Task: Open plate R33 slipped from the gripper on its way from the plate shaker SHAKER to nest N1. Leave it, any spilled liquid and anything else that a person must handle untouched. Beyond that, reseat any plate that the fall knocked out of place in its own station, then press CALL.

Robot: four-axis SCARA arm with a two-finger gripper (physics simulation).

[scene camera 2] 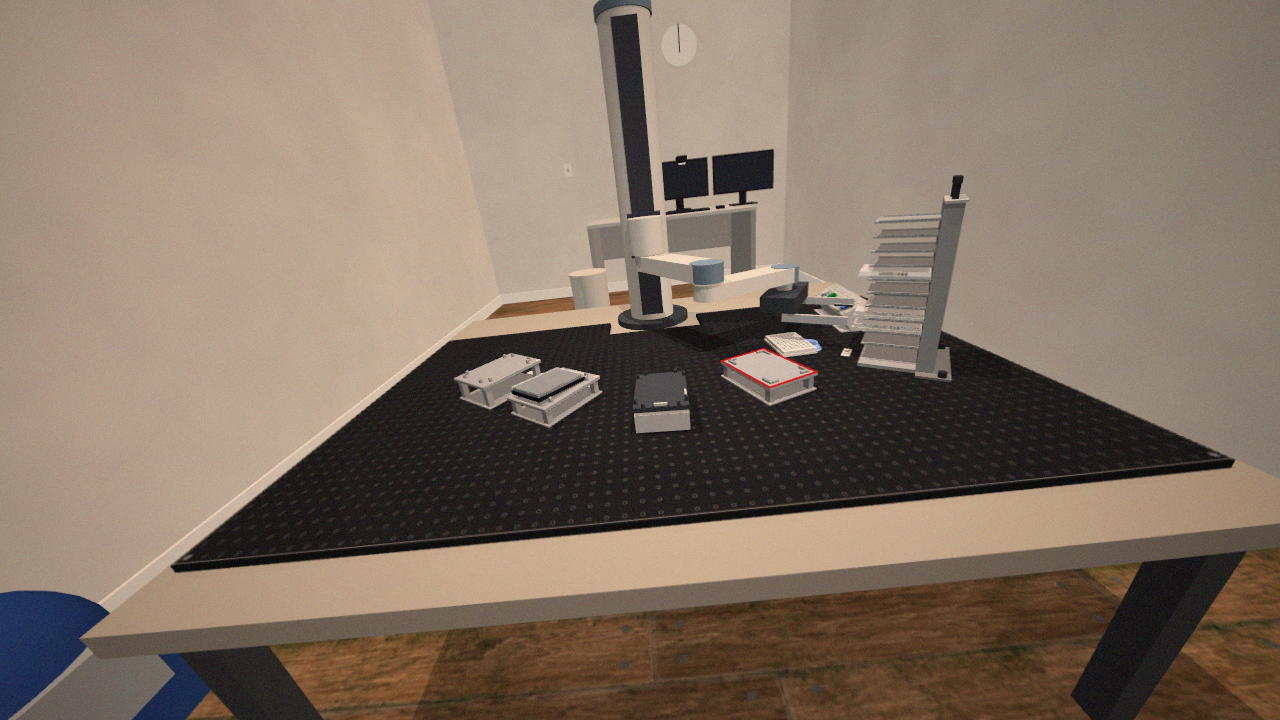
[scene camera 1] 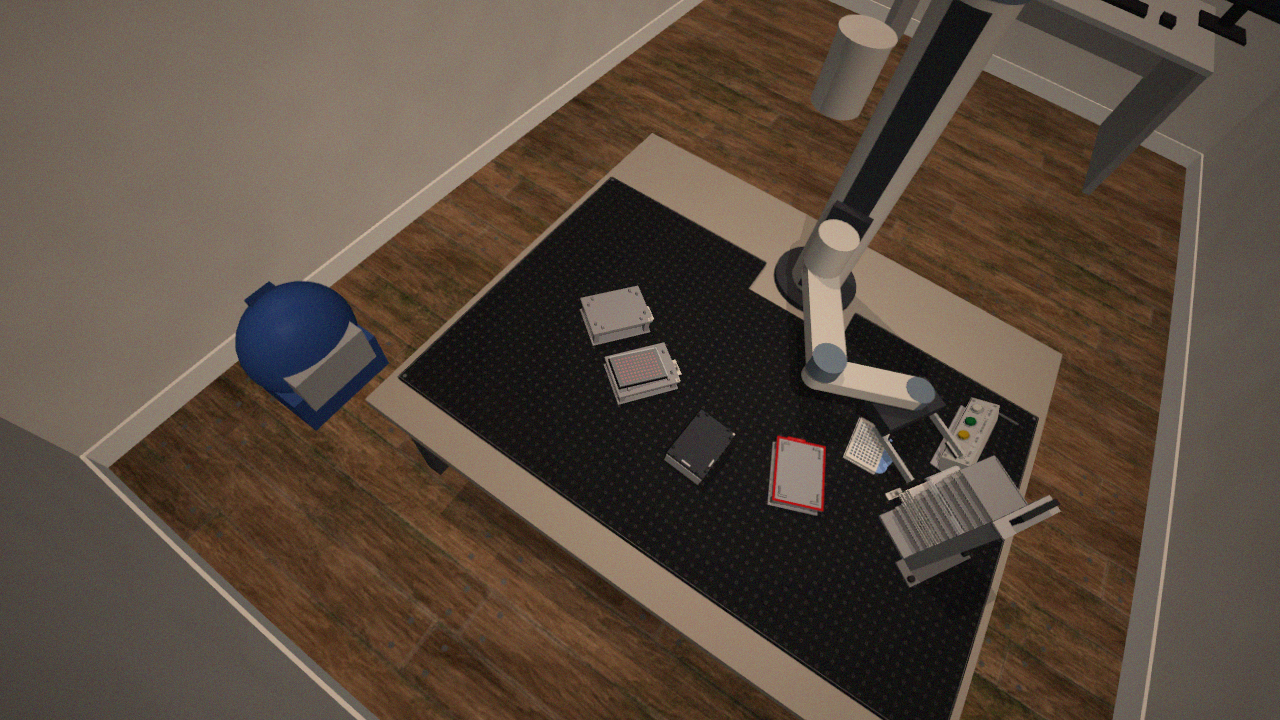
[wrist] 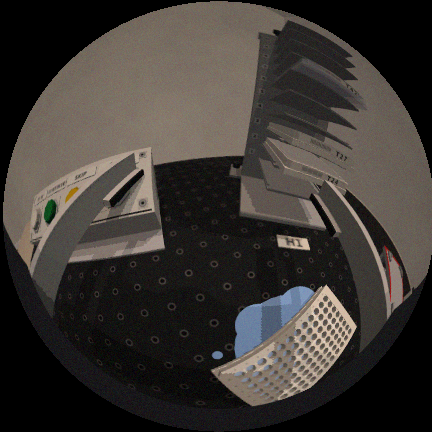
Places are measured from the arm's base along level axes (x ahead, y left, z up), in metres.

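Where they show: gripper, between the fingertips: (scene camera 2: 851, 310) (scene camera 1: 937, 468) (wrist: 230, 168); arm's base, origin of its link: (scene camera 2: 652, 318).
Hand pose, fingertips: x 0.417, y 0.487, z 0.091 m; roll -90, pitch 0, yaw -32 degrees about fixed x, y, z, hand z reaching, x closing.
Things, the pixels of their top centre, and the offset from my fingertips. "spot": a spot on its surface instead.
- button panel, centre of its top: (wrist: 63, 179) (scene camera 1: 979, 430) (scene camera 2: 843, 291) dx -0.162, dy +0.062, dz +0.006 m
- yellow button, centre of its top: (wrist: 70, 191) (scene camera 1: 966, 433) dx -0.139, dy +0.037, dz -0.003 m
- green button, centre of its top: (wrist: 46, 203) (scene camera 1: 973, 420) dx -0.189, dy +0.042, dz -0.003 m
- open plate R33, centre of its top: (wrist: 310, 354) (scene camera 1: 868, 443) (scene camera 2: 789, 341) dx +0.000, dy -0.153, dz -0.064 m
- blue spill, centre of its top: (wrist: 289, 336) (scene camera 1: 875, 452) dx +0.002, dy -0.124, dz -0.077 m
- T24, centre of its top: (wrist: 301, 152) (scene camera 1: 931, 512) (scene camera 2: 887, 319) dx +0.122, dy +0.018, dz +0.012 m
- red-edged nest, centre of its top: (scene camera 2: 766, 363) (scene camera 1: 800, 471) dx +0.188, dy -0.272, dz -0.032 m
- dark-topped station, a spot on its surface: (scene camera 2: 660, 391) (scene camera 1: 698, 446) spot: dx +0.281, dy -0.503, dz -0.023 m
- plate, centre of its top: (scene camera 2: 547, 377) (scene camera 1: 638, 364) dx +0.190, dy -0.735, dz -0.010 m
- bare nest, centre of its top: (scene camera 2: 497, 364) (scene camera 1: 616, 306) dx +0.078, dy -0.879, dz -0.012 m
- H1 label, a spot on its surface: (wrist: 293, 243) spot: dx +0.075, dy -0.045, dz -0.076 m
My gripper (scene camera 1: 935, 465) (scene camera 2: 848, 313) (wrist: 230, 168) is open and empty. In the wrist view its left fingertip overlaps the button panel (scene camera 1: 946, 445) (wrist: 145, 217), hiding the spot right of the yellow button (scene camera 1: 964, 435) (wrist: 72, 194). A green button (scene camera 1: 970, 420) (wrist: 50, 211) also shows; the CALL label is not readable. The open plate R33 (scene camera 1: 864, 445) (scene camera 2: 790, 343) (wrist: 300, 355) lies on the mat beside the blue spill (scene camera 1: 884, 462) (scene camera 2: 813, 344) (wrist: 262, 320). Plates T27 (wrist: 305, 142) and T24 (wrist: 305, 167) sit in the rack (scene camera 1: 1029, 516) (scene camera 2: 945, 277) (wrist: 254, 120); exact seating is hard to judge.
A red-edged nest (scene camera 1: 799, 474) (scene camera 2: 769, 368) stands near R33. A dark-topped station (scene camera 1: 702, 441) (scene camera 2: 660, 391) stands left of it. Further left are a nest bearing a plate (scene camera 1: 638, 368) (scene camera 2: 548, 385) and a bare nest (scene camera 1: 615, 308) (scene camera 2: 501, 368). An H1 label (wrist: 293, 243) lies before the rack.
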